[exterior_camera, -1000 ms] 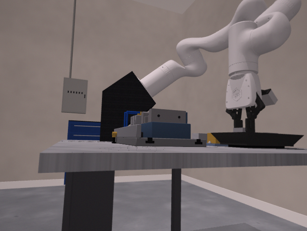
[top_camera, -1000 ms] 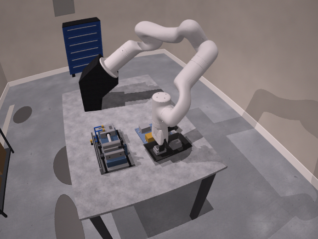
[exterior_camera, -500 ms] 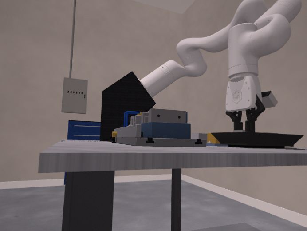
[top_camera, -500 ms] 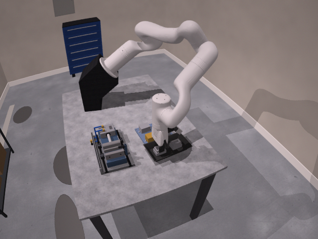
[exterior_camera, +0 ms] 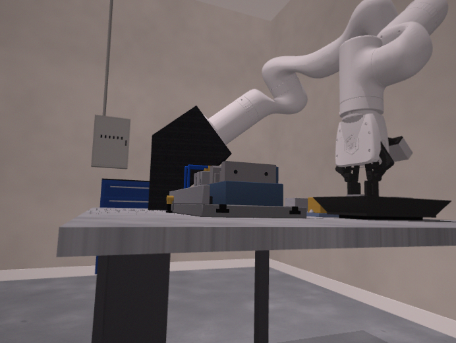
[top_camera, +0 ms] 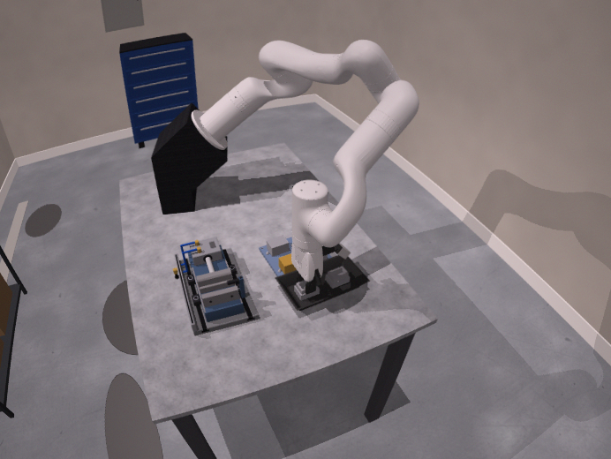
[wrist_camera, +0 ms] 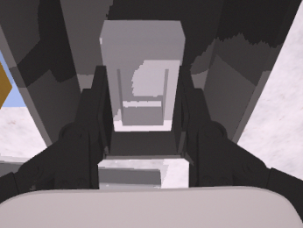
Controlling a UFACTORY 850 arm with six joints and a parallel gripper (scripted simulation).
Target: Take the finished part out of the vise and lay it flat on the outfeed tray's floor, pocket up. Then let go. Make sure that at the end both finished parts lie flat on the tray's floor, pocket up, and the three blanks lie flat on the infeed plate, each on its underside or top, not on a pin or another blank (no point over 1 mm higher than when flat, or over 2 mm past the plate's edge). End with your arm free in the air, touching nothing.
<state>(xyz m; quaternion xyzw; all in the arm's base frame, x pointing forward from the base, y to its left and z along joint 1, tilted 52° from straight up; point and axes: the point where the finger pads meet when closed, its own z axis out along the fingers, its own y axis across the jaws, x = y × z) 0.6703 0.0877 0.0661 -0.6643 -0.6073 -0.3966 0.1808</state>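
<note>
The yellow block lies 120 mm behind my hand and 30 mm below it. From my hand the other things lie so: vise: 240 mm to the right, 120 mm behind, 20 mm below.
</note>
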